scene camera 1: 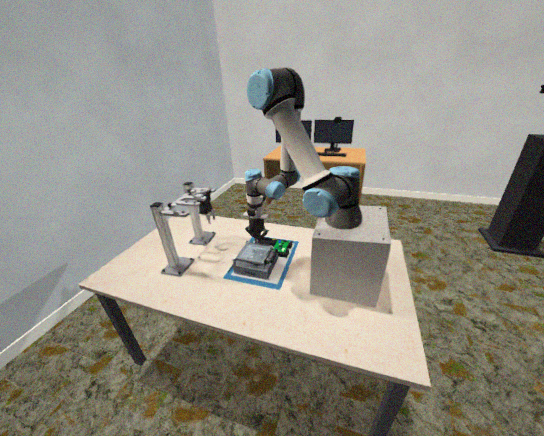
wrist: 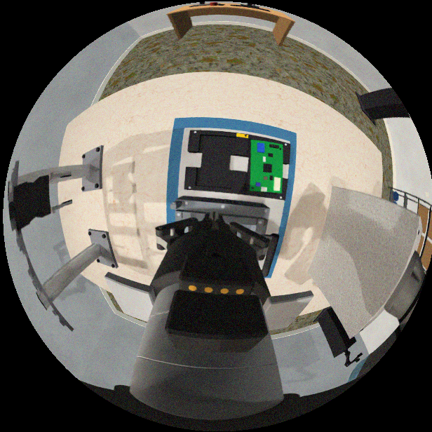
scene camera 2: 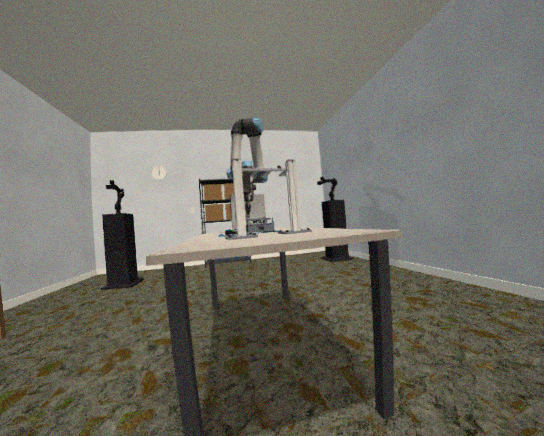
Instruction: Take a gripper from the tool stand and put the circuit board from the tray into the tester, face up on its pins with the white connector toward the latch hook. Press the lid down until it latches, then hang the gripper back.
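Frame: origin at the arm's base, x right, y ahead, z up, level; millimetres.
Where they show: arm's base, link origin: (scene camera 1: 343, 219).
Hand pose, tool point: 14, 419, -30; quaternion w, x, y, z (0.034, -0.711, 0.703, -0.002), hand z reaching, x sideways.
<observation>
Each offset is from my tool point to the centre of the thing, as dx, dy, dz. "spot": to the spot under its first point. Level surfaces: height alone.
The green circuit board @(+114, -85, -258) (scene camera 1: 282, 247) (wrist: 266, 172) lies face up at the right end of the black tray (wrist: 215, 170). A white block shows at its lower right corner in the wrist view. The tester @(spot: -137, -29, -231) (scene camera 1: 253, 267) (wrist: 242, 206) stands beside the tray, with its clear lid @(-62, -4, -197) (scene camera 1: 258, 253) down; the arm hides much of it in the wrist view. My gripper (scene camera 1: 258, 238) (wrist: 214, 215), the adaptive one, points down with its fingertips together and no object visible between them. It is low over the tester's tray-side edge; whether it touches is unclear. The latch hook cannot be made out clearly.
A blue-edged mat @(dz -291) (scene camera 1: 254, 284) (wrist: 291, 165) lies under tester and tray. The tool stand (scene camera 1: 168, 240) (scene camera 2: 293, 195) (wrist: 65, 272) stands at the left in scene camera 1, with the other gripper (scene camera 1: 206, 204) hanging on it. The grey robot base (scene camera 1: 347, 265) (wrist: 362, 255) stands on the right.
</observation>
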